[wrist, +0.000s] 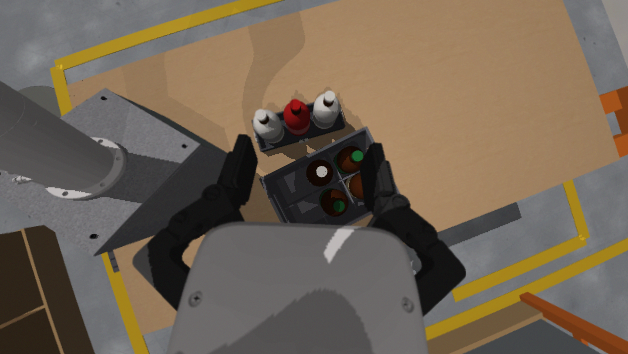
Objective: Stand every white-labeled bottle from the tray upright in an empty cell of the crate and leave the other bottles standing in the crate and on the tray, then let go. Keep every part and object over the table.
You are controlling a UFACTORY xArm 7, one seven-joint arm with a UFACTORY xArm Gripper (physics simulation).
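Two white bottles and a red bottle stand upright in the small dark tray, red in the middle. The dark grey crate lies just below it in the view. In the crate stand a brown bottle with a white cap, a brown bottle with a green cap, another green-capped brown bottle, and a brown bottle partly hidden by the right finger. The left-hand cells look empty. My gripper is open and empty above the crate and tray. Labels cannot be read.
The wooden table extends to the right and behind the tray. The robot's grey base plate and arm are at the left. Brown shelving stands lower left, and orange frame parts stand beyond the table.
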